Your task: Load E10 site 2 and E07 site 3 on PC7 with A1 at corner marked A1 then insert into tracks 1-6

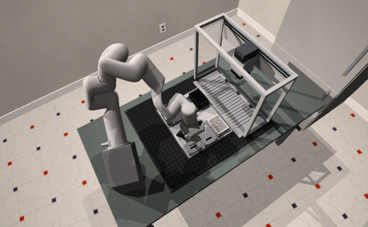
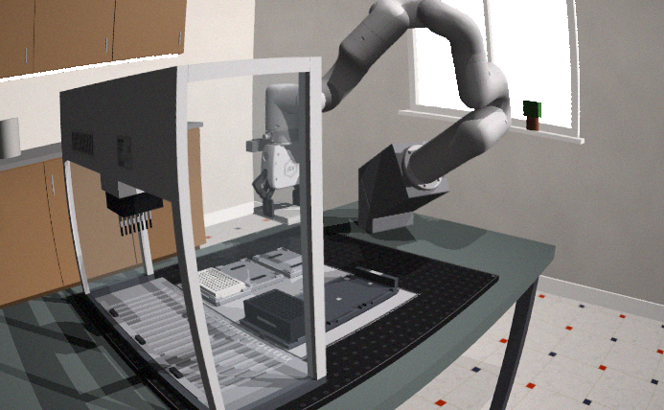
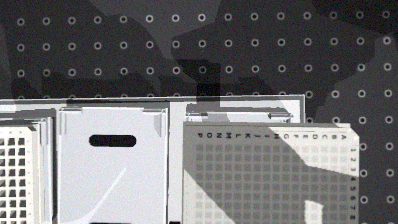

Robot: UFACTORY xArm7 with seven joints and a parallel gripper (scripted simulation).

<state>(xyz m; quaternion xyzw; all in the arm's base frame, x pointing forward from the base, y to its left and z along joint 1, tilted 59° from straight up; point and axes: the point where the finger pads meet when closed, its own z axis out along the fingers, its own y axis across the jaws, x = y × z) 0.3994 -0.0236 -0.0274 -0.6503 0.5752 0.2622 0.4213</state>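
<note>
My gripper is now 250 mm to the right of the plate carrier PC7, 130 mm above it and 60 mm short of it. Also, from my hand: nest S2: 140 mm below, 110 mm ahead, 20 mm to the left; then white 96-well plate E01: 210 mm ahead, 120 mm below, 50 mm to the left; then nest S1: 140 mm below.
</note>
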